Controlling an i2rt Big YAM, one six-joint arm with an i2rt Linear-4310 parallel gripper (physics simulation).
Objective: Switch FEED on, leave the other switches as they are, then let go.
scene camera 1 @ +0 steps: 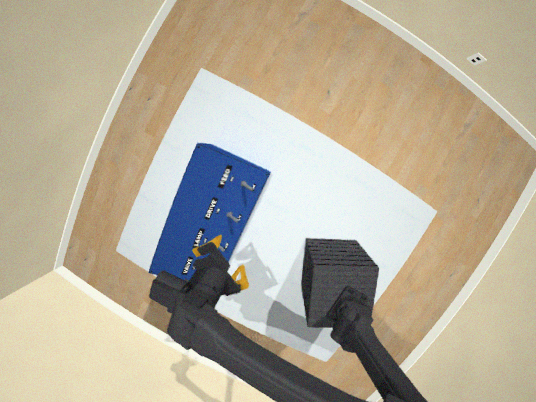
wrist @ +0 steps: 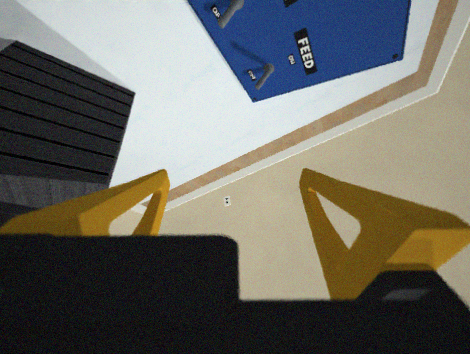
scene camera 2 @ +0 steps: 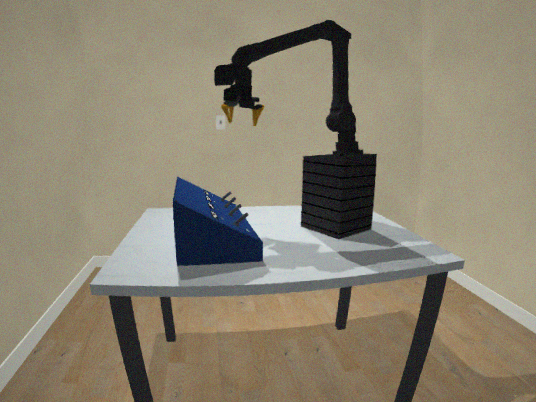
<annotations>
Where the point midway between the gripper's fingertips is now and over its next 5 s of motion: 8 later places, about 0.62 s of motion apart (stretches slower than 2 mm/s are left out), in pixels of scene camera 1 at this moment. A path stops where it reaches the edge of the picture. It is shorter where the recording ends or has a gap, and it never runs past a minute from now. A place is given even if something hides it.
My gripper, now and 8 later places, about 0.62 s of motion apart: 230, 251; 250, 212; 264, 187; 262, 189; 259, 189; 248, 188; 241, 187; 237, 187; 230, 187
</annotations>
